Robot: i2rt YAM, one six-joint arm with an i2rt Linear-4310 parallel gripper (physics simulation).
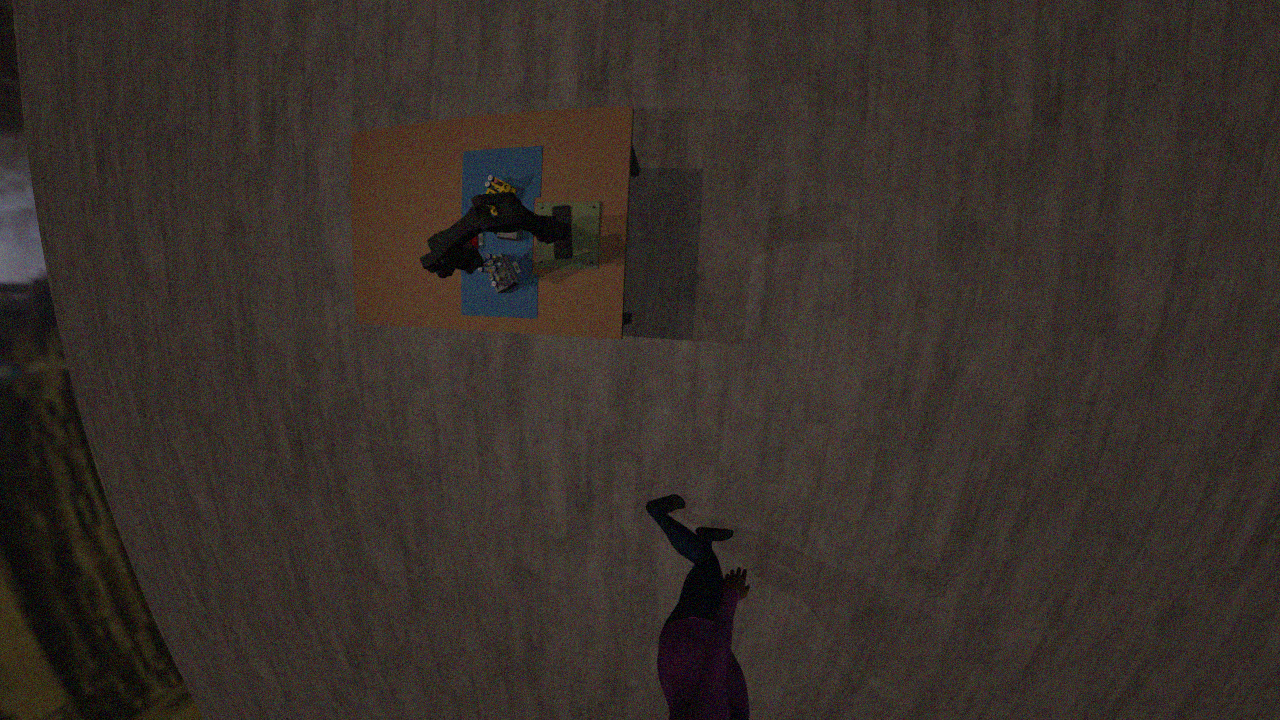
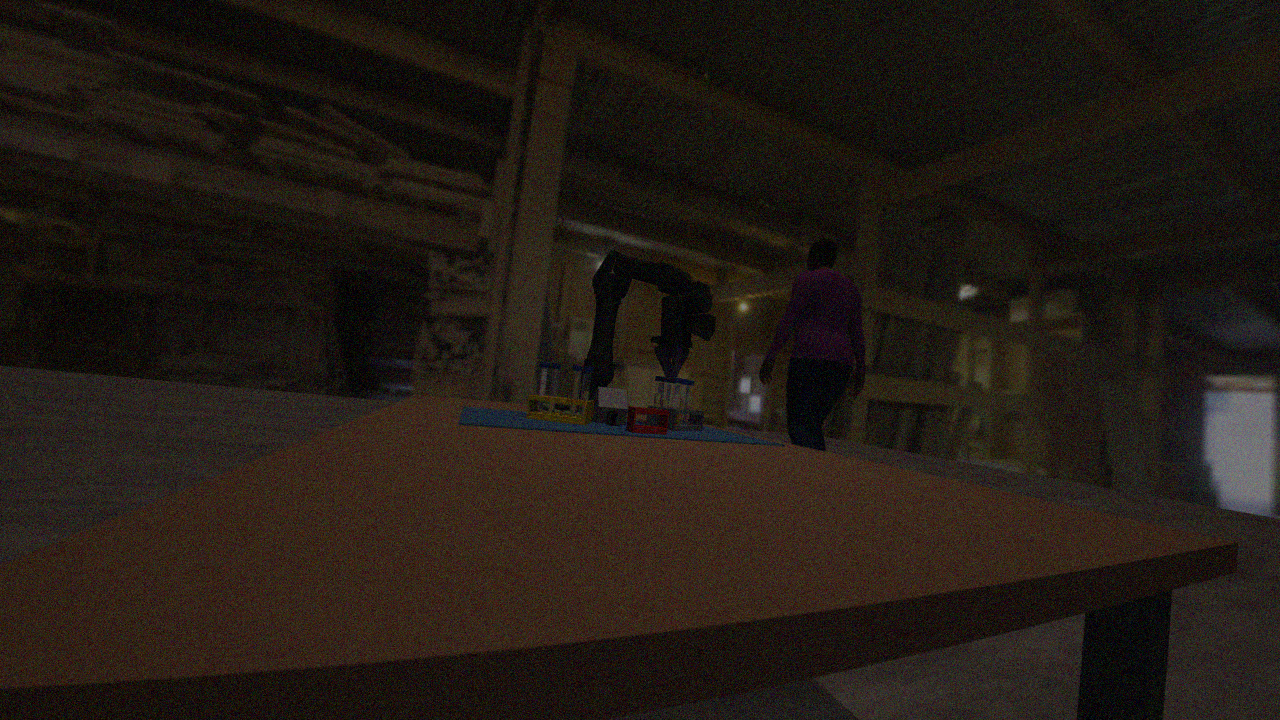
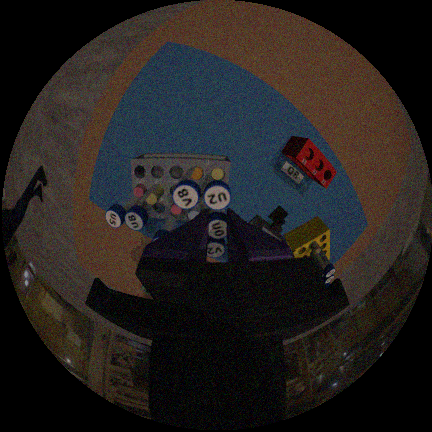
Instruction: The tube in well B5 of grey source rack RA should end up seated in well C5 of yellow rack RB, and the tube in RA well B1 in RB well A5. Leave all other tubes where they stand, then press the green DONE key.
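The grey rack RA stands on the blue mat with several blue-capped tubes. My gripper is over it, shut on the tube capped U0; its fingers stand on both sides of the cap. The U2 tube and V8 tube stand in front of the fingers, the V2 tube just behind U0. Well labels are unreadable. The yellow rack RB holds tubes at its far side. The green DONE key cannot be made out.
A red block with holes stands on the blue mat. Tubes U5 and U8 stand left of the fingers. A dark object is near the yellow rack. A person stands beyond the table.
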